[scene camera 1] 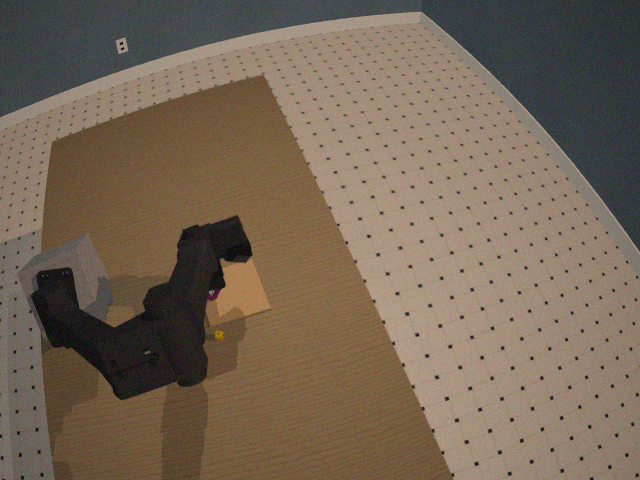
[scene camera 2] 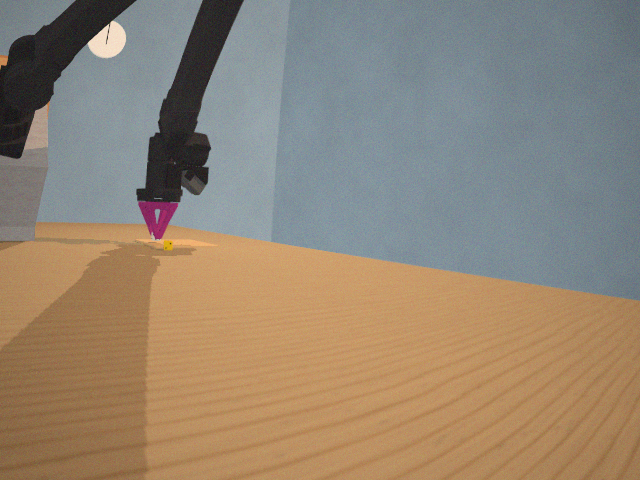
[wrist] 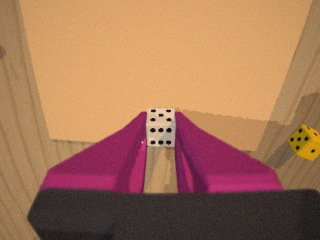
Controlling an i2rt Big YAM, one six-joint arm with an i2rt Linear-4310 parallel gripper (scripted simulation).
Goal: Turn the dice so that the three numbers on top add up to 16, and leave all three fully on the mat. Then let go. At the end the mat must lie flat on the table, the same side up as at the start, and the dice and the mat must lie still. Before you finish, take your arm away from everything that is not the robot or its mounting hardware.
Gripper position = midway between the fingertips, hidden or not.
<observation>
In view: my gripper [scene camera 2: 156, 238], a mat [scene camera 1: 243, 296] and a white die [wrist: 160, 124].
The mat also shows in the wrist view [wrist: 95, 73]. My gripper is seen too in the wrist view [wrist: 160, 121].
</observation>
